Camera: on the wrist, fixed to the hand. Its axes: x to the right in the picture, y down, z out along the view.
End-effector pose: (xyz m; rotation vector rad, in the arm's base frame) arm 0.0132 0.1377 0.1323 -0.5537 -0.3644 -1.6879
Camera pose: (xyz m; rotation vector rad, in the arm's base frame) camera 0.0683 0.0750 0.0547 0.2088 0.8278 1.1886
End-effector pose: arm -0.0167 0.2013 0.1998 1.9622 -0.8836 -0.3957
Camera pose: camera 0.0072 0.2317 0.3070 -0.8127 -1.7454 1.9176
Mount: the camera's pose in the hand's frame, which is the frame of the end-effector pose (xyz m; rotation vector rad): 0.0025 0.0709 -0.0892 -0.1441 -0.8988 -2.9610
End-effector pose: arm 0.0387 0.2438 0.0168 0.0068 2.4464 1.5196
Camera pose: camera 0.0071 0.1977 0.1161 -1.4419 -0.0907 -0.1634
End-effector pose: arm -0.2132 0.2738 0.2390 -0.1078 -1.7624 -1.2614
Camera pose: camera -0.1203 0.2364 0.2934 -1.1500 0.3783 1.0686
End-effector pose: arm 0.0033 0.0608 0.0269 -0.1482 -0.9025 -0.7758
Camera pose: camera 0.1092 0.0728 -0.0136 -0.6408 0.7355 1.9628
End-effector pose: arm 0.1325 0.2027 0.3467 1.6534 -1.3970 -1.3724
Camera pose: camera 0.1905 0.1633 0.4366 -0.8106 -1.2033 1.1270
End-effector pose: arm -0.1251 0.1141 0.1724 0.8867 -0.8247 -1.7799
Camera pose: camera -0.0186 0.0758 0.1856 -0.2107 -0.5111 1.2822
